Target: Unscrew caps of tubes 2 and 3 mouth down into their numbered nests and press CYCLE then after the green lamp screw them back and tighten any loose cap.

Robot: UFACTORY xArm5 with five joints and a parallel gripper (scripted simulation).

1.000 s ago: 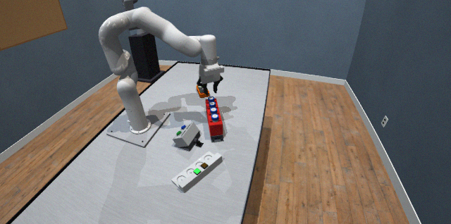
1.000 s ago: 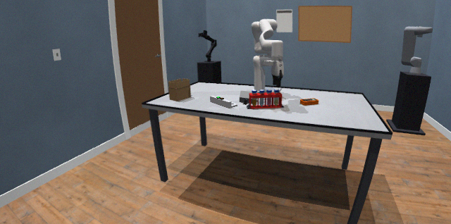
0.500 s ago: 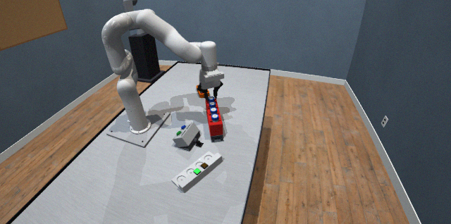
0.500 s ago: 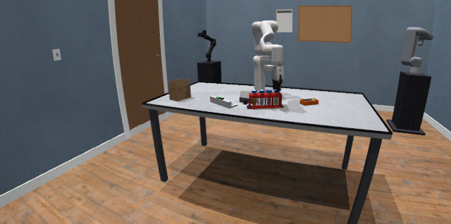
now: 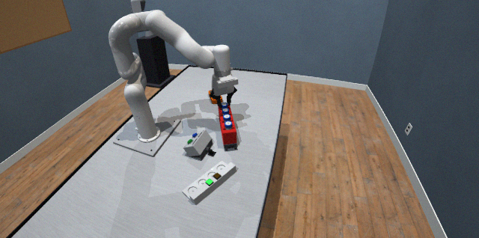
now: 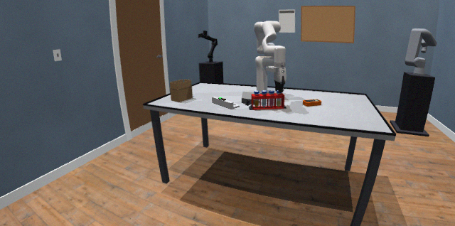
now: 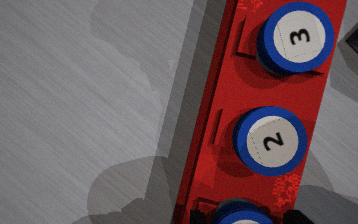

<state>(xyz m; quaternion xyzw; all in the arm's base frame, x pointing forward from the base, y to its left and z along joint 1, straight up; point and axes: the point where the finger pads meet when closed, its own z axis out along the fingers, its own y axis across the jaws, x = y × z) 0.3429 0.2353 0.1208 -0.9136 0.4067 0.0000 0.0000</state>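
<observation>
My gripper is now 50 mm to the left of the blue-rimmed cap, 20 mm short of it and 20 mm above it. Round my hand: grey key housing 220 mm to the right, 80 mm below, 50 mm behind; blue key 200 mm to the right, 70 mm below, 70 mm behind; green key 250 mm to the right, 70 mm below, 70 mm behind.
</observation>
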